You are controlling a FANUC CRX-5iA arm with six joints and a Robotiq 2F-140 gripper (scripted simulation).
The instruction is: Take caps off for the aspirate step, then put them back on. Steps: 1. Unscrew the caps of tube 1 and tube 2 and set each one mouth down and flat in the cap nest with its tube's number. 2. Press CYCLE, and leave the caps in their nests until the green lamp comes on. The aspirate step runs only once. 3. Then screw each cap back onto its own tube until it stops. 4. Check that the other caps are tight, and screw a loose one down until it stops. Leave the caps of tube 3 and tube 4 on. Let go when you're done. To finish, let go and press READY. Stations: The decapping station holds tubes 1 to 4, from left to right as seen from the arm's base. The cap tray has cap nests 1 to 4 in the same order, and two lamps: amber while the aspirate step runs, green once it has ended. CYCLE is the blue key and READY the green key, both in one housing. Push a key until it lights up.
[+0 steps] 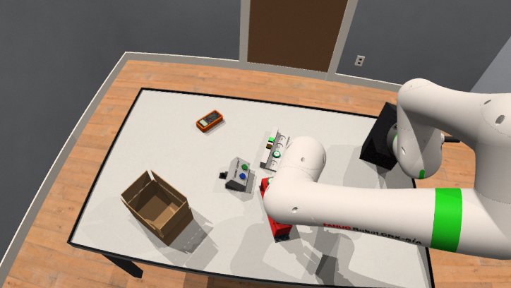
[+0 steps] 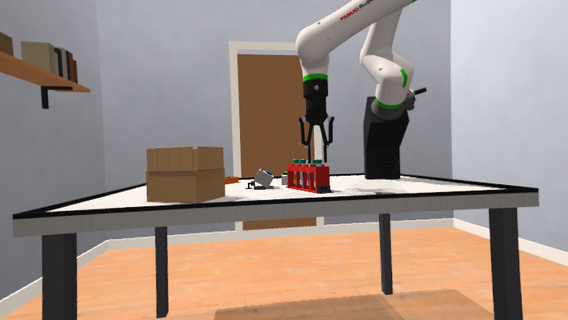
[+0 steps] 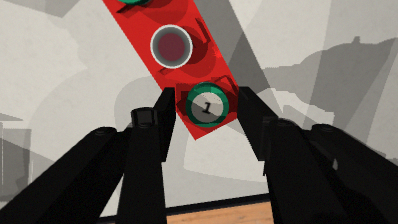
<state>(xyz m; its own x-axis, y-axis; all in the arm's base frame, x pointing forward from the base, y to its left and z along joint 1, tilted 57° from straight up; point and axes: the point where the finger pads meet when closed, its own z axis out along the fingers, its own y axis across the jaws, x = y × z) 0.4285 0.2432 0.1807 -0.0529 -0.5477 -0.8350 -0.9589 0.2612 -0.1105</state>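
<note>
My gripper is now 30 mm above the cap 1. Also, from my hand: blue key: 190 mm ahead, 160 mm to the right, 70 mm below; cap 3: 50 mm ahead, 90 mm to the right, 30 mm below; cap 4: 70 mm ahead, 140 mm to the right, 30 mm below.
</note>
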